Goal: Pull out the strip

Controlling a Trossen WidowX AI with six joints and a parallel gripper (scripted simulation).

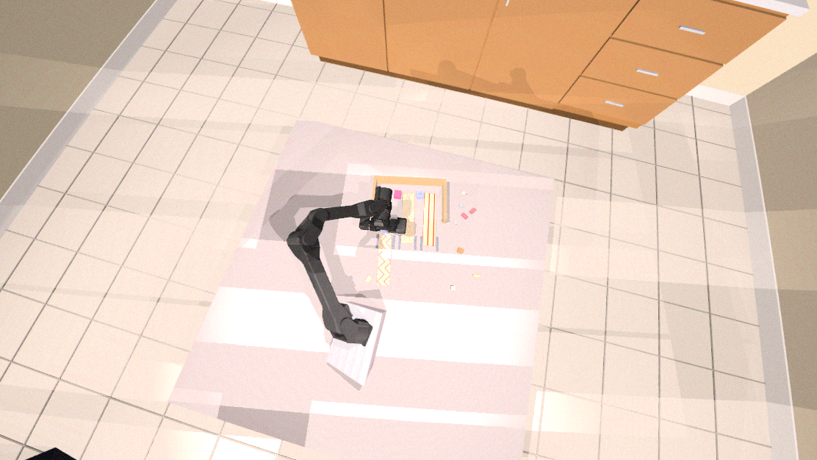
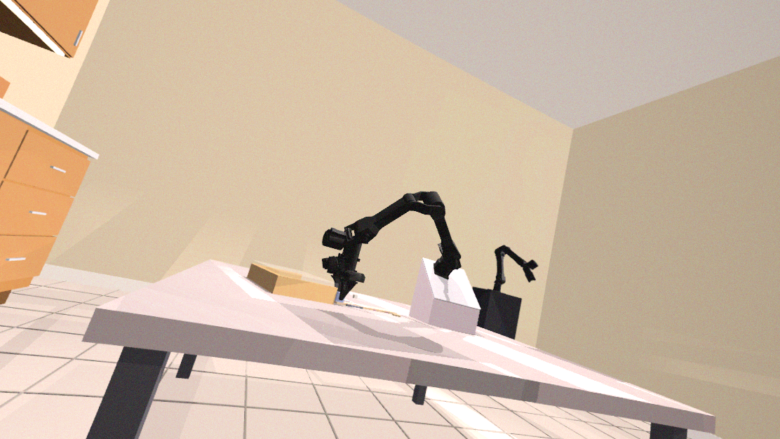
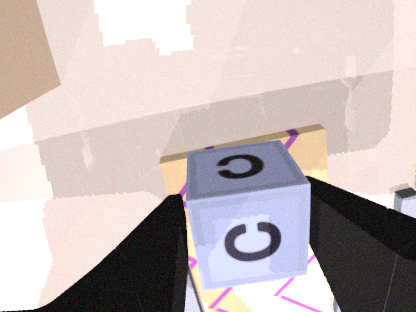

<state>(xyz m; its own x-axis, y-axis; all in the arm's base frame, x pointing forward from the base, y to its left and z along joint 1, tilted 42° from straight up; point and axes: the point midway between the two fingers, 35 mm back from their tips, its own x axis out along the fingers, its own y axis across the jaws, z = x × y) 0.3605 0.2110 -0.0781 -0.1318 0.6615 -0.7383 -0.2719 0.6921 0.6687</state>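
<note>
Right now the pale strip is 90 mm ahead of my gripper tip, 70 mm to the right of it and 10 mm below it.
</note>
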